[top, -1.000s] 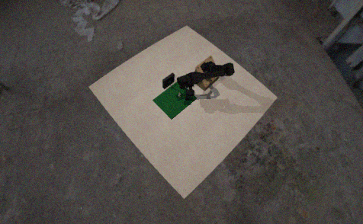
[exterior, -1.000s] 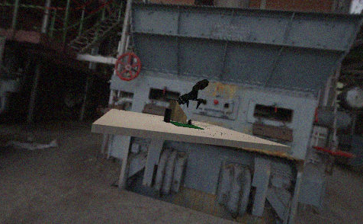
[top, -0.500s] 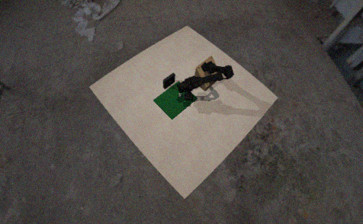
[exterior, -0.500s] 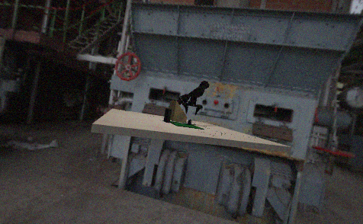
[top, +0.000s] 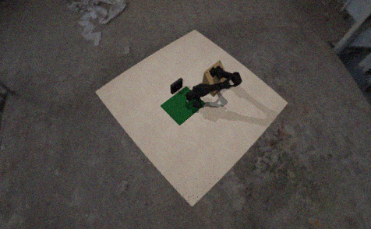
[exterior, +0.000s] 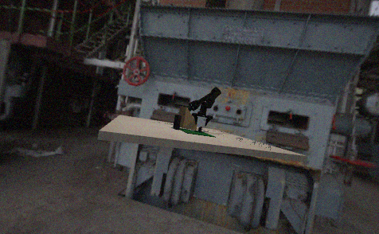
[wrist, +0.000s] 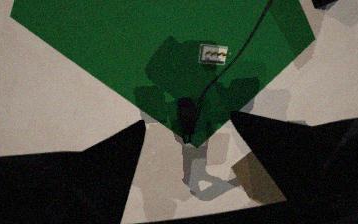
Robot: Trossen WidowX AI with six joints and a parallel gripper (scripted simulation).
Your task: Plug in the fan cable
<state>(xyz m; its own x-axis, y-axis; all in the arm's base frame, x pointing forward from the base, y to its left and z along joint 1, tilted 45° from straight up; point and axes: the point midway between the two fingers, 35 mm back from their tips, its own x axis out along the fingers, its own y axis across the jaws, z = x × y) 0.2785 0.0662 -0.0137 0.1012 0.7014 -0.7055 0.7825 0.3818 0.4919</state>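
Right now my gripper tip is 10 mm past the black plug, 10 mm to the right of it and 40 mm above it. Also, from my gripper tip: black fan 20 mm behind, 220 mm to the right; then green board 60 mm ahead, 80 mm to the right, 80 mm below.
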